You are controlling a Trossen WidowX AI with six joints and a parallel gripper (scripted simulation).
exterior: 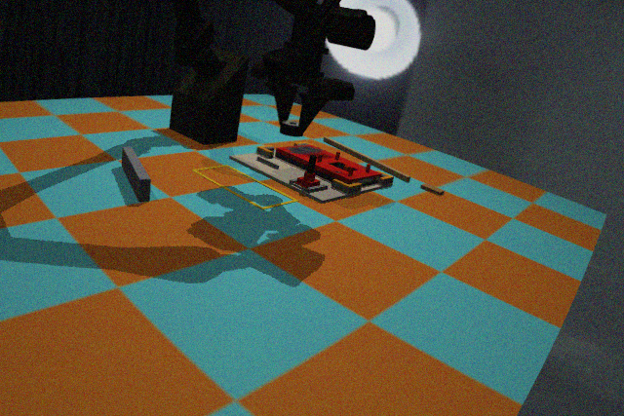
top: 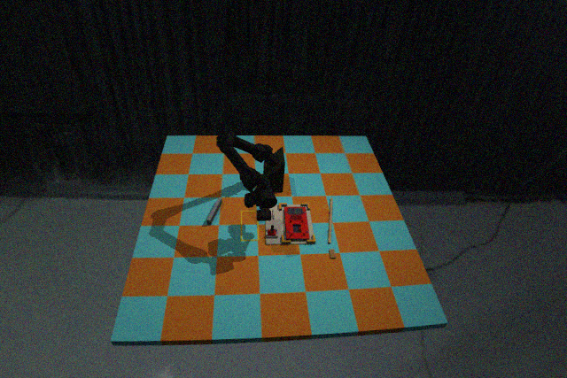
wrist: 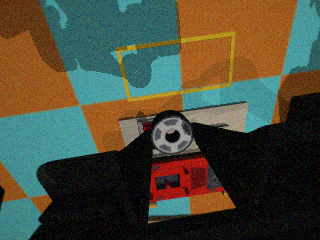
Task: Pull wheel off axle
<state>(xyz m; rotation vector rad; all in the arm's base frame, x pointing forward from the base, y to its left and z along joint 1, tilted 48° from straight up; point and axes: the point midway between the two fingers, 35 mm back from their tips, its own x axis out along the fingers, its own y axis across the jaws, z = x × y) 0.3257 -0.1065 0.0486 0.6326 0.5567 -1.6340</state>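
The axle is 7 cm below my gripper tip, 5 cm to the left of it and 3 cm ahead of it. The rest, counted from my gripper tip: wheel right at my gripper tip; then grey bar 22 cm to the right, 14 cm behind, 9 cm below; then grey fixture plate 15 cm to the left, 10 cm below, 2 cm behind.
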